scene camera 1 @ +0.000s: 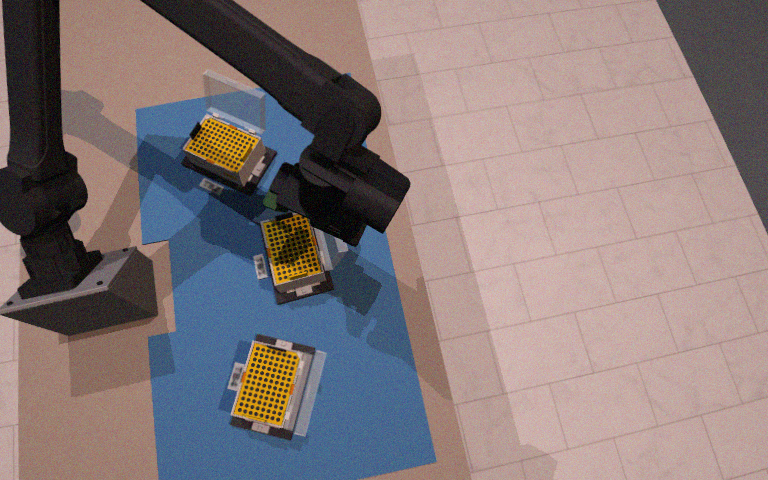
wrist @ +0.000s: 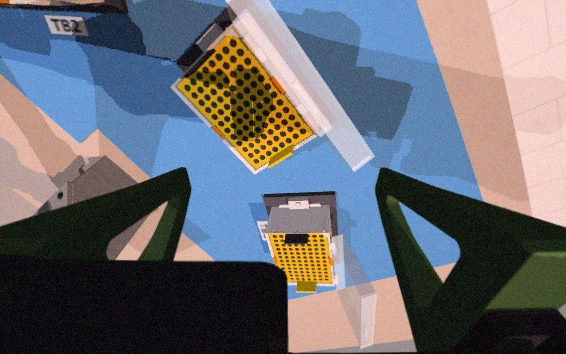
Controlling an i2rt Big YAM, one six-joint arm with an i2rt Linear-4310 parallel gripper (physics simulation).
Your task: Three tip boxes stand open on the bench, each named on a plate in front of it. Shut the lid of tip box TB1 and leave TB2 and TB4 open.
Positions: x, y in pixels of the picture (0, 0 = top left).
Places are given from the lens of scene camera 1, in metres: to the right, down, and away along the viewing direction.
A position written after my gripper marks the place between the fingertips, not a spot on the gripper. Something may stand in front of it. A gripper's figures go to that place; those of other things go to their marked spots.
my gripper (scene camera 1: 317, 221): -0.10, -0.03, 0.79
clear lid (scene camera 1: 332, 250): -0.09, 0.02, 0.89
clear lid (scene camera 1: 299, 411): -0.13, 0.26, 0.81
